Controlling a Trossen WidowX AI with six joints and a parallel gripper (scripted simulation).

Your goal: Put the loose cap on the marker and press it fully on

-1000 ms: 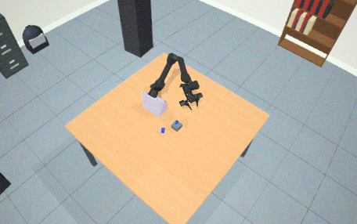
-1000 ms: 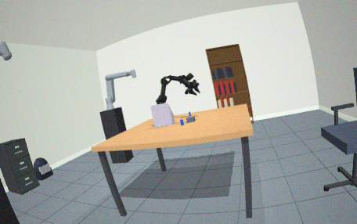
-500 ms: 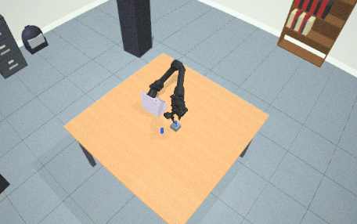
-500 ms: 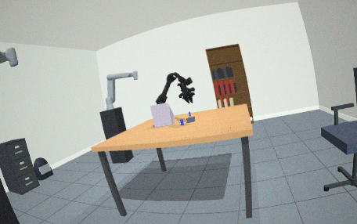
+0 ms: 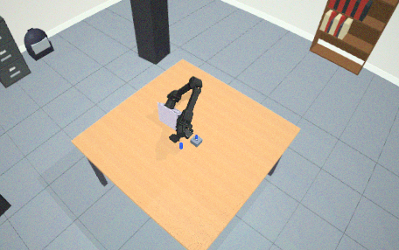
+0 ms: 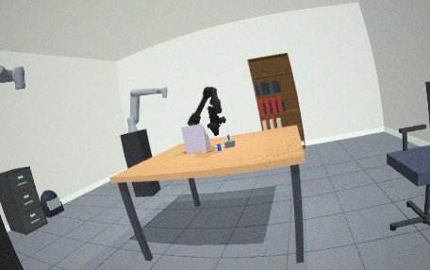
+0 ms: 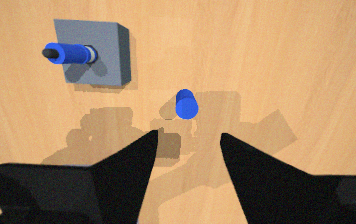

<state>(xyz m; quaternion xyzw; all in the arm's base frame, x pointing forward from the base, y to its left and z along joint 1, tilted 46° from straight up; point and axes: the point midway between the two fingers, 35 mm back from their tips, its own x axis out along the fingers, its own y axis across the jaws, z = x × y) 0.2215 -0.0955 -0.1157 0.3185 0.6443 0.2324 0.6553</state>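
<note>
My gripper tip is 9 cm above the blue cap.
</note>
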